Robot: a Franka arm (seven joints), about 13 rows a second.
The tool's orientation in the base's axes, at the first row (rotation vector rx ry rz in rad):
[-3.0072, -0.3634, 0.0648]
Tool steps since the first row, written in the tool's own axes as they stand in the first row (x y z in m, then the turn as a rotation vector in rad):
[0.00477, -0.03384, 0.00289, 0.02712, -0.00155, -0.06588]
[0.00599, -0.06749, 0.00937, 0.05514, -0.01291, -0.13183]
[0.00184, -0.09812, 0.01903, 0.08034, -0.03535, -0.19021]
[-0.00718, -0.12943, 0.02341, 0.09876, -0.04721, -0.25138]
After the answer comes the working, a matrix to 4 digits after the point.
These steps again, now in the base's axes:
[-0.00348, 0.03411, 0.00091, 0.02962, 0.00104, 0.06480]
[-0.01057, 0.06756, -0.00166, 0.05782, 0.01175, 0.13079]
[-0.02233, 0.09714, -0.00758, 0.08025, 0.03328, 0.19062]
[-0.03868, 0.12566, -0.00804, 0.09875, 0.04268, 0.25219]

The tool's axes in the first row as the columns of a matrix, in the base's axes (rounded; the answer above uses it unrounded):
[0.9704, 0.2350, -0.0557]
[0.2397, -0.9651, 0.1056]
[-0.0289, -0.1159, -0.9928]

